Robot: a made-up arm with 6 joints.
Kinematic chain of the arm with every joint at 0, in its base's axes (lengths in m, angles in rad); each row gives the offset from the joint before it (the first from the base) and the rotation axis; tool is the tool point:
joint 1: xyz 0 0 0.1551 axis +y
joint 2: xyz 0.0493 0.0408 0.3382 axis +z
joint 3: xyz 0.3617 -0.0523 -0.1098 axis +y
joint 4: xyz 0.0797 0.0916 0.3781 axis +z
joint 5: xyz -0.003 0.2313 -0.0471 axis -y
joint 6: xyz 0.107 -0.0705 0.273 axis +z
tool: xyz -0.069 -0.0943 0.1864
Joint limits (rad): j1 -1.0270..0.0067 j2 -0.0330..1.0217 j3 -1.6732..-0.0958 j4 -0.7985..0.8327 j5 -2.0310..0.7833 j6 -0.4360..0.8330
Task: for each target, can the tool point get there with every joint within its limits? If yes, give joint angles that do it. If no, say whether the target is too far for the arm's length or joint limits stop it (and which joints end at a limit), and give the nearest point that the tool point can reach.
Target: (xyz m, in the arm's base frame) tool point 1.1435 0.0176 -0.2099
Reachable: no: joint limits stop it (at a limit: joint 1, joint 2, joint 3, joint 5, joint 6) | nearest point 0.8434 0.0384 0.4294 | short by 0.707 m
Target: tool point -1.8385 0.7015 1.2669
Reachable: no: too far | nearest point -0.8033 0.4856 0.8242 | short by 1.146 m
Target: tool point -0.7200 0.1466 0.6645
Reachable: yes | joints -0.8528 0.5980 -0.5514 -0.3829 0.3377 -0.1975
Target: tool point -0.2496 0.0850 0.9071
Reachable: yes | joints -0.4152 0.3005 -1.5231 -0.1140 -1.3659 0.3593
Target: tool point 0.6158 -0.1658 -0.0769
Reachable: no: joint limits stop it (at a limit: joint 1, joint 2, joint 3, joint 4, joint 5, joint 6) | nearest point 0.7615 -0.1623 0.4227 | short by 0.520 m
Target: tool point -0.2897 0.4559 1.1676
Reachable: yes | joints -0.6309 0.5738 -0.2815 0.3179 -0.5325 0.2452
